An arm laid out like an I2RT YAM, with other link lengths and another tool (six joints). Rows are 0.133 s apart.
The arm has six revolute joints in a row. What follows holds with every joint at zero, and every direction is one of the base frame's. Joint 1 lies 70.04 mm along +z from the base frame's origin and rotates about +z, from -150.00 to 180.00 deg. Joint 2 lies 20.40 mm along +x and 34.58 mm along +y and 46.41 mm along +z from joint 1 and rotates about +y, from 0.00 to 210.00 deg. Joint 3 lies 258.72 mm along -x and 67.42 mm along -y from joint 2 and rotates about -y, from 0.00 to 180.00 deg. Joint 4 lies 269.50 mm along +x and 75.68 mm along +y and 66.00 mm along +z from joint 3 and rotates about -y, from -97.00 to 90.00 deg. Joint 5 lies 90.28 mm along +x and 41.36 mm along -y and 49.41 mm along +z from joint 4 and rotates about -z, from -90.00 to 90.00 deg. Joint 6 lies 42.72 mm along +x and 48.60 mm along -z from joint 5 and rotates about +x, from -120.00 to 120.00 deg. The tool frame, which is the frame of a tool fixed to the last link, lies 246.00 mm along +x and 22.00 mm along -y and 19.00 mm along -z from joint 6; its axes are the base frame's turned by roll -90.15, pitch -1.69 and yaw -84.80 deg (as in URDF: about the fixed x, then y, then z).
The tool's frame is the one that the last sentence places.
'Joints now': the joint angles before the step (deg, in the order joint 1, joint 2, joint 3, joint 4, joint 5, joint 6). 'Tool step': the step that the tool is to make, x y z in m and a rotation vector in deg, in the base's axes. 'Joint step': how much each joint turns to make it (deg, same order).
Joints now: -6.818 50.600 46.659 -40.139 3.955 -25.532
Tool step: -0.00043 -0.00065 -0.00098 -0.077 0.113 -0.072
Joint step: -0.036 0.022 -0.113 0.035 0.088 -0.040
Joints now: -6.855 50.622 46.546 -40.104 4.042 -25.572
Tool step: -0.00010 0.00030 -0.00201 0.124 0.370 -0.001
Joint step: 0.002 0.409 0.128 -0.105 -0.053 0.059
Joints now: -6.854 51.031 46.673 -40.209 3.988 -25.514
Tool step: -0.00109 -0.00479 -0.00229 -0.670 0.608 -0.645
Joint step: -0.001 0.610 0.134 -0.042 0.977 -0.069
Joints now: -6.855 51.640 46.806 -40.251 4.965 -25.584
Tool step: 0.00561 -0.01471 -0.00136 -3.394 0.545 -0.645
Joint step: 0.168 1.962 -0.115 2.146 3.005 -1.863
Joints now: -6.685 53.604 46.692 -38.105 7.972 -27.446
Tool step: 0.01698 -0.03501 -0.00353 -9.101 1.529 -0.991
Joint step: 0.617 5.687 -0.666 6.976 7.630 -5.531
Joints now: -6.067 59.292 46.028 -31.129 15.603 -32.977
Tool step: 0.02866 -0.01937 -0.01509 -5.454 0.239 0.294
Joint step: 0.107 7.533 -1.649 10.795 3.623 -4.271
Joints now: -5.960 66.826 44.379 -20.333 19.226 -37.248
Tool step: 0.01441 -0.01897 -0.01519 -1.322 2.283 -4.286
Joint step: 0.253 9.452 4.810 1.698 4.331 2.210
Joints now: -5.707 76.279 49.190 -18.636 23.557 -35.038
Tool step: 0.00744 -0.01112 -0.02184 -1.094 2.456 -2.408
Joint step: 0.187 7.055 2.544 1.710 2.740 1.100
